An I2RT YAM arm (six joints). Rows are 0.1 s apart.
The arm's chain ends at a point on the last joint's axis. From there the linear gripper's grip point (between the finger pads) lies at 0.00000 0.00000 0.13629 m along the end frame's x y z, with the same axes.
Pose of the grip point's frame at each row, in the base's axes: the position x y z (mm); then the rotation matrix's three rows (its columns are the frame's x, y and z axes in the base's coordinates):
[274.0, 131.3, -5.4], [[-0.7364, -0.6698, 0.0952], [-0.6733, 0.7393, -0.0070], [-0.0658, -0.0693, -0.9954]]
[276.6, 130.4, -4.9], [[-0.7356, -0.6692, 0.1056], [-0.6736, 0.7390, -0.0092], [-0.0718, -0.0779, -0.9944]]
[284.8, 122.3, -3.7], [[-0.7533, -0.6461, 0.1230], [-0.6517, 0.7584, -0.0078], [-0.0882, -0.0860, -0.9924]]
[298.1, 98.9, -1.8], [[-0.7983, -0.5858, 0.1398], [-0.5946, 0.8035, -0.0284], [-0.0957, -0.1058, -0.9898]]
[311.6, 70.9, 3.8], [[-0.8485, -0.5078, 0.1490], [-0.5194, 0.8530, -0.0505], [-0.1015, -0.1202, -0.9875]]
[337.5, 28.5, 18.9], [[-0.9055, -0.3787, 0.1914], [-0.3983, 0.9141, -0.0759], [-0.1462, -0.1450, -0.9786]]
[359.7, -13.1, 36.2], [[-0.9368, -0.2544, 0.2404], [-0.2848, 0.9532, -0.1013], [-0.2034, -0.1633, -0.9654]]
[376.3, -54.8, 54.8], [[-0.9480, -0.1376, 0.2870], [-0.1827, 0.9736, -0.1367], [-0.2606, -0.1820, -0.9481]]
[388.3, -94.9, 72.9], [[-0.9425, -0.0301, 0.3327], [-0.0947, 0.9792, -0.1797], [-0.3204, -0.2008, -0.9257]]
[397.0, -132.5, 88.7], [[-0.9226, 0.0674, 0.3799], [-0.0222, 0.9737, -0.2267], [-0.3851, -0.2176, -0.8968]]
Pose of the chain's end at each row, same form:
[261.0, 132.3, 130.3], [[-0.7364, -0.6698, 0.0952], [-0.6733, 0.7393, -0.0070], [-0.0658, -0.0693, -0.9954]]
[262.2, 131.7, 130.6], [[-0.7356, -0.6692, 0.1056], [-0.6736, 0.7390, -0.0092], [-0.0718, -0.0779, -0.9944]]
[268.0, 123.4, 131.6], [[-0.7533, -0.6461, 0.1230], [-0.6517, 0.7584, -0.0078], [-0.0882, -0.0860, -0.9924]]
[279.0, 102.8, 133.1], [[-0.7983, -0.5858, 0.1398], [-0.5946, 0.8035, -0.0284], [-0.0957, -0.1058, -0.9898]]
[291.3, 77.8, 138.4], [[-0.8485, -0.5078, 0.1490], [-0.5194, 0.8530, -0.0505], [-0.1015, -0.1202, -0.9875]]
[311.4, 38.8, 152.3], [[-0.9055, -0.3787, 0.1914], [-0.3983, 0.9141, -0.0759], [-0.1462, -0.1450, -0.9786]]
[326.9, 0.7, 167.8], [[-0.9368, -0.2544, 0.2404], [-0.2848, 0.9532, -0.1013], [-0.2034, -0.1633, -0.9654]]
[337.2, -36.2, 184.0], [[-0.9480, -0.1376, 0.2870], [-0.1827, 0.9736, -0.1367], [-0.2606, -0.1820, -0.9481]]
[343.0, -70.4, 199.1], [[-0.9425, -0.0301, 0.3327], [-0.0947, 0.9792, -0.1797], [-0.3204, -0.2008, -0.9257]]
[345.2, -101.6, 210.9], [[-0.9226, 0.0674, 0.3799], [-0.0222, 0.9737, -0.2267], [-0.3851, -0.2176, -0.8968]]

